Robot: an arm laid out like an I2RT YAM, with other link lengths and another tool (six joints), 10 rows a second.
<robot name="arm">
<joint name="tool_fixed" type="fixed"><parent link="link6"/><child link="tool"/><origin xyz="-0.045 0.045 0.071" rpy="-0.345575 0 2.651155"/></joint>
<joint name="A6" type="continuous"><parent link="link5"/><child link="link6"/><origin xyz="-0.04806 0 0.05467" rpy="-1.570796 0 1.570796"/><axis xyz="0 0 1"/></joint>
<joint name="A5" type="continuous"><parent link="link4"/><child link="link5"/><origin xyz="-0.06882 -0.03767 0.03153" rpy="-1.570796 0 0"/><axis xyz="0 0 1"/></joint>
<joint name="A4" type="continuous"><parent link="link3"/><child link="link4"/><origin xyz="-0.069 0.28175 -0.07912" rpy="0 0 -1.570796"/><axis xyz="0 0 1"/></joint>
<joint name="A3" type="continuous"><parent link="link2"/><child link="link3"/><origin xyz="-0.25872 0 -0.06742" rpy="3.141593 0 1.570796"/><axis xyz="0 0 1"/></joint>
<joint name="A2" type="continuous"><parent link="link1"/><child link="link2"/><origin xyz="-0.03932 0.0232 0.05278" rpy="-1.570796 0 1.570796"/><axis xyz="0 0 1"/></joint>
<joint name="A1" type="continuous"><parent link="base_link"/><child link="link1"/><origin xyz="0 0 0.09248" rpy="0 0 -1.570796"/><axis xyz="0 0 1"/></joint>
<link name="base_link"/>
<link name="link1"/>
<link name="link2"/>
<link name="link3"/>
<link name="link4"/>
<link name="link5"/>
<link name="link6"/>
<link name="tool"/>
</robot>
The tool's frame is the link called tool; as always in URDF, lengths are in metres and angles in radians. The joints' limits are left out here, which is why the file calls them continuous.
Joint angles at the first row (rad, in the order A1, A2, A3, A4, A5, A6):
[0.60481 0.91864 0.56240 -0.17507 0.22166 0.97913]
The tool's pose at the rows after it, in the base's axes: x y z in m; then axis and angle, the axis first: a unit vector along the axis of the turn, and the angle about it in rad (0 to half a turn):
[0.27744 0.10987 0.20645 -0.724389 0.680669 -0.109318 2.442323]
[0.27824 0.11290 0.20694 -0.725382 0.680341 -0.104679 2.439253]
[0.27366 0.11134 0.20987 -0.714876 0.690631 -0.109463 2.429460]
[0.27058 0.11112 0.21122 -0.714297 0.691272 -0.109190 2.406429]
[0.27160 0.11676 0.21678 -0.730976 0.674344 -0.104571 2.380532]
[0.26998 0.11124 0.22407 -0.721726 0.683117 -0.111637 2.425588]
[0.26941 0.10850 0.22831 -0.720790 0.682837 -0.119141 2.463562]
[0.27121 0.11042 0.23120 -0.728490 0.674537 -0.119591 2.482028]
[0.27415 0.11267 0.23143 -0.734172 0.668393 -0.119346 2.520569]
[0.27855 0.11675 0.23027 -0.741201 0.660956 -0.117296 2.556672]
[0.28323 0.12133 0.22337 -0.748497 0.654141 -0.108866 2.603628]
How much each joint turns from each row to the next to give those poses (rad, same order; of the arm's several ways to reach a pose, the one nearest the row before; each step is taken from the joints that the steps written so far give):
[0.00103 0.01892 0.01311 0.00167 -0.00028 -0.00801]
[0.00535 0.00997 0.00867 0.00062 -0.00372 0.00727]
[0.01629 -0.01662 -0.00114 -0.00916 0.03618 0.02612]
[0.00600 -0.02590 -0.01546 0.01033 0.00171 0.00693]
[0.00158 -0.01482 -0.00005 0.01343 -0.03783 -0.02595]
[-0.00090 0.00969 0.04504 -0.07696 0.03243 0.00490]
[0.00054 0.01130 0.02830 -0.04817 0.01899 -0.01169]
[-0.00080 0.01356 0.01992 -0.02001 -0.00947 -0.02020]
[0.00017 0.03350 0.02873 -0.02948 -0.00189 -0.01642]
[0.00068 0.04133 0.02858 -0.01997 -0.00640 -0.01699]
[-0.00158 0.05148 0.02379 -0.01969 -0.01484 -0.01221]

